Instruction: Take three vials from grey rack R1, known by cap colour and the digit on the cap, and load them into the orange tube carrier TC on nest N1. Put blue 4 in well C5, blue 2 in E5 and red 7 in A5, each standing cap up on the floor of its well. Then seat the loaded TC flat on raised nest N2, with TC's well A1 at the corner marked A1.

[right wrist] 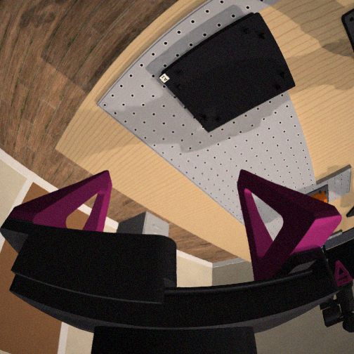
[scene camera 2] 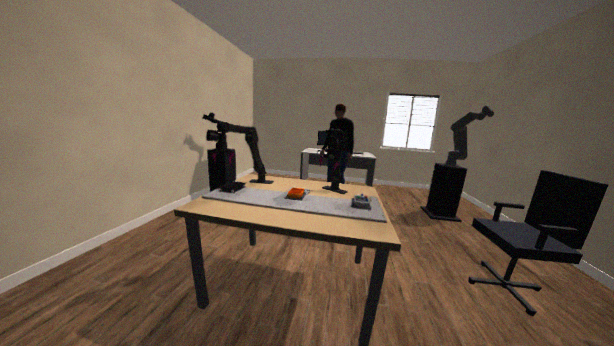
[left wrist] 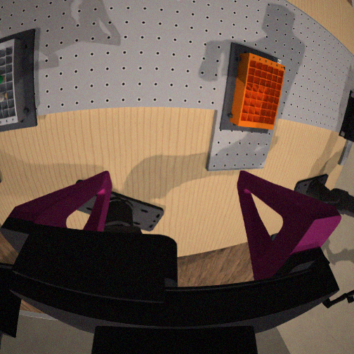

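Note:
The orange carrier TC sits on the dark nest N1; no caps show in its wells. Grey rack R1 is cut off at the left wrist view's left edge; a green cap shows there, its digit unreadable. Raised nest N2 is a bare black plate with a white A1 label at one corner. My left gripper is open and empty, high above the table. My right gripper is open and empty, high near N2's end.
The grey perforated board lies along the wooden table. Arm bases stand at the table's back edge. A person stands behind, and an office chair is at the right.

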